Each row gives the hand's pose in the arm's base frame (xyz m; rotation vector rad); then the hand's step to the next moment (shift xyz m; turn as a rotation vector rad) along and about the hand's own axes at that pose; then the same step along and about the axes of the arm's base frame.
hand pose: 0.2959 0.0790 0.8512 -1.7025 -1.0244 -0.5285
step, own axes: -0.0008 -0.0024 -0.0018 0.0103 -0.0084 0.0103
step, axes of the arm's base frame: -0.0022 -0.0017 0.0014 -0.0028 0.0142 0.0085
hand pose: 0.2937 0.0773 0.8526 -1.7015 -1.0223 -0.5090
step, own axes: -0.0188 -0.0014 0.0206 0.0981 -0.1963 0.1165
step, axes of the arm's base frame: -0.0143 0.0118 -0.0208 -0.1249 0.1637 0.1390
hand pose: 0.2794 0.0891 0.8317 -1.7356 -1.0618 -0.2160
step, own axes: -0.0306 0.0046 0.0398 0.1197 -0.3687 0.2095
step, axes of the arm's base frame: -0.0279 0.0161 -0.0388 -0.2697 0.2643 0.2270
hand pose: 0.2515 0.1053 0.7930 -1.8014 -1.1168 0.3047
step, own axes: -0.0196 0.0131 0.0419 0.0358 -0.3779 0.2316
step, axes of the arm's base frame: -0.0296 0.0077 -0.0371 -0.3348 0.2118 0.2020
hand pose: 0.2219 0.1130 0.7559 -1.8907 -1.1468 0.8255
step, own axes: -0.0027 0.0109 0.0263 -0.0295 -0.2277 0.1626
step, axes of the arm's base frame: -0.0181 0.0014 -0.0221 -0.2404 0.0873 0.1172
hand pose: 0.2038 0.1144 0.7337 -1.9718 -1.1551 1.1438
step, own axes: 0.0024 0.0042 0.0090 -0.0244 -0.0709 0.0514
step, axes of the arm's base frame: -0.0057 0.0007 -0.0085 -0.0795 0.0137 0.0420
